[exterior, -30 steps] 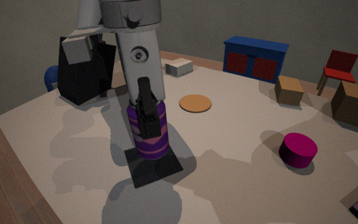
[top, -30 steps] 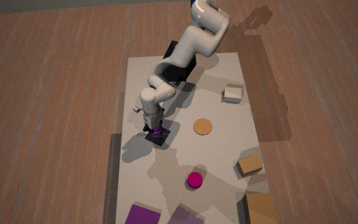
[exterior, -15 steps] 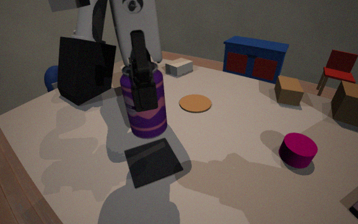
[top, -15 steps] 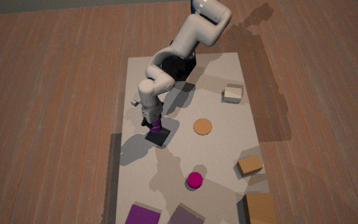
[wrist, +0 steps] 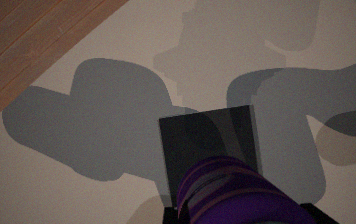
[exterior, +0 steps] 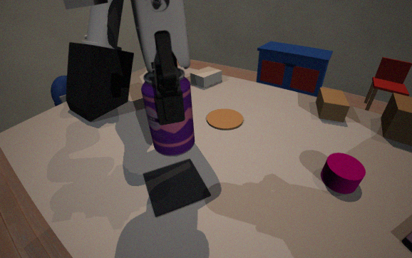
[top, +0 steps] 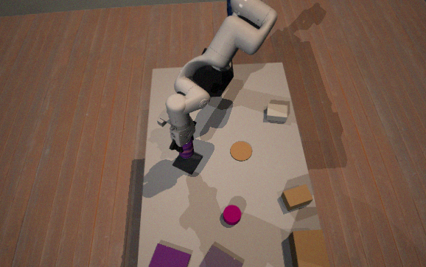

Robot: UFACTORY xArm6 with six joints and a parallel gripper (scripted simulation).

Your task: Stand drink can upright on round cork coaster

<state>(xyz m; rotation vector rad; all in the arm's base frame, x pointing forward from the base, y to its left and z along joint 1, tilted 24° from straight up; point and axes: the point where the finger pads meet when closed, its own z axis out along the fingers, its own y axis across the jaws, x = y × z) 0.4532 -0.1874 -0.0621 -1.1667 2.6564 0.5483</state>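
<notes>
Right now the round cork coaster is 30 mm behind my hand, 250 mm to the left of it and 190 mm below it. Round my hand: square dark coaster: 10 mm behind, 190 mm below; then drink can: 20 mm below; then magenta cylinder: 270 mm ahead, 170 mm to the left, 170 mm below.
</notes>
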